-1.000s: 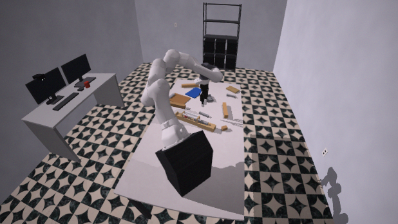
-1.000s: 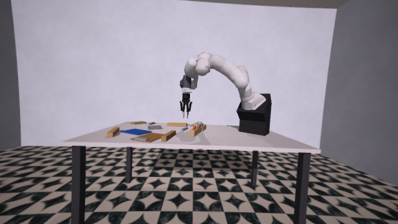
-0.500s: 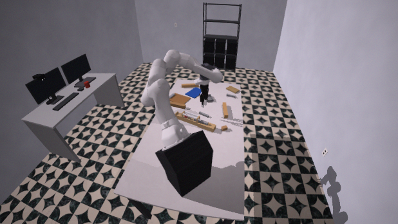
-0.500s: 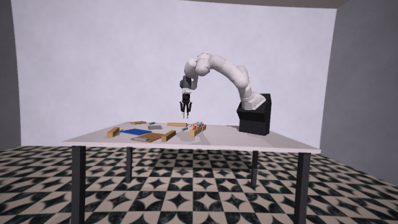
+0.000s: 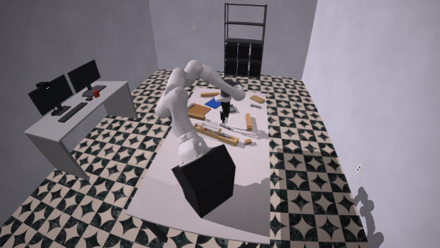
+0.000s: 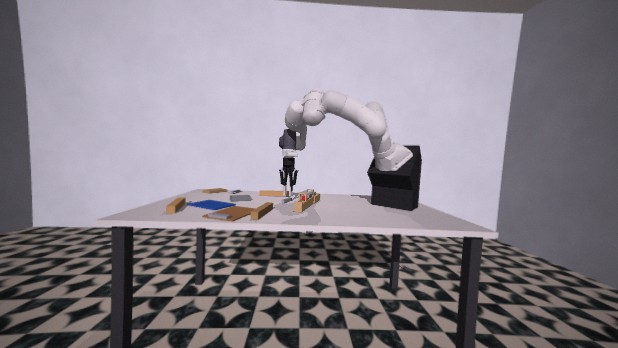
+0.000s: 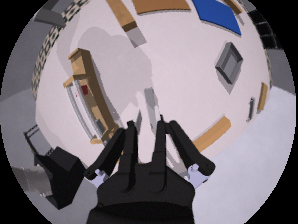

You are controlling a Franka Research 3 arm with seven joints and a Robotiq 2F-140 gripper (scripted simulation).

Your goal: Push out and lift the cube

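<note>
Right now my hand is 1 cm short of the grey rod, 1 cm to the left of it and 6 cm above it. Also, from my hand: wooden bar (10 cm ahead, 22 cm to the right, 6 cm below); then wooden channel (12 cm behind, 10 cm to the left, 2 cm below); then red cube (10 cm behind, 15 cm to the left, 2 cm below).
</note>
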